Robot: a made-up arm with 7 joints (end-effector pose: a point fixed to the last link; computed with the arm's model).
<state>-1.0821 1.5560 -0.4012 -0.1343 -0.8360 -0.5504 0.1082</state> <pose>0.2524 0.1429 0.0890 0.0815 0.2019 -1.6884</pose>
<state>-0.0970 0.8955 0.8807 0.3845 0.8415 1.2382 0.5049</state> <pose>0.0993 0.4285 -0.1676 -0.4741 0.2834 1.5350</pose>
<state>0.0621 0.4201 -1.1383 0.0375 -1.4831 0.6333 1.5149</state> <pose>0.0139 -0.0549 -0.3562 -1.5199 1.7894 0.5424</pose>
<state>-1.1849 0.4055 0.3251 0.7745 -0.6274 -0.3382 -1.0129</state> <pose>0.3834 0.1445 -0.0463 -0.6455 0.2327 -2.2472</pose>
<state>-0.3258 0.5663 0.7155 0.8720 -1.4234 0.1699 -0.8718</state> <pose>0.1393 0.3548 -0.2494 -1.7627 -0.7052 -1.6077</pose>
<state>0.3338 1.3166 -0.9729 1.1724 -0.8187 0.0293 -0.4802</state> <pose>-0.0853 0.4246 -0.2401 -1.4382 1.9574 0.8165</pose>
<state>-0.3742 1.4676 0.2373 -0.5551 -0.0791 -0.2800 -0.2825</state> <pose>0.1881 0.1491 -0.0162 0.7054 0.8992 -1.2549</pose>
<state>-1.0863 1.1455 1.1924 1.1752 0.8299 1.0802 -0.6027</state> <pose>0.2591 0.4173 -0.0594 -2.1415 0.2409 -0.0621</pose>
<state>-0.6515 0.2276 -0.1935 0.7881 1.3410 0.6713 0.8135</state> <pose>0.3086 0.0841 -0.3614 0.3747 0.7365 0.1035</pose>
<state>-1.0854 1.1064 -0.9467 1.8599 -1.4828 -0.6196 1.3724</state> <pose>0.2804 0.4387 -0.0468 -0.3558 -1.1294 0.6998</pose>
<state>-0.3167 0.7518 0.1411 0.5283 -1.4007 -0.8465 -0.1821</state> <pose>0.2272 0.3033 -0.1688 -1.0762 -0.6290 -1.2068</pose>
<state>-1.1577 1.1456 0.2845 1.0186 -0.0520 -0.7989 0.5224</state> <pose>0.3338 0.3272 0.0588 -0.1416 -0.6229 -0.6422</pose>
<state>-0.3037 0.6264 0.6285 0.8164 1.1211 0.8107 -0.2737</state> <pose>0.1430 0.3333 -0.3303 -1.0759 1.3132 0.9250</pose>
